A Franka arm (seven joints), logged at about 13 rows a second.
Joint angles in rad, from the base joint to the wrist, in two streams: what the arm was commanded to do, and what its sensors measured. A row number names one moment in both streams.
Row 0, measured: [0.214 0.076 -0.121 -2.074 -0.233 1.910 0.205]
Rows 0 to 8, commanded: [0.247 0.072 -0.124 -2.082 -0.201 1.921 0.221]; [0.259 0.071 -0.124 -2.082 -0.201 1.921 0.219]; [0.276 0.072 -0.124 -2.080 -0.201 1.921 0.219]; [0.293 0.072 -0.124 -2.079 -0.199 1.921 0.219]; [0.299 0.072 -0.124 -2.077 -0.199 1.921 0.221]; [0.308 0.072 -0.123 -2.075 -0.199 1.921 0.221]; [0.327 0.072 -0.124 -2.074 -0.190 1.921 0.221]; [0.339 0.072 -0.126 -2.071 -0.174 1.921 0.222]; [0.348 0.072 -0.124 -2.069 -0.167 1.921 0.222]
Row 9, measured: [0.320 0.076 -0.119 -2.070 -0.211 1.922 0.205]
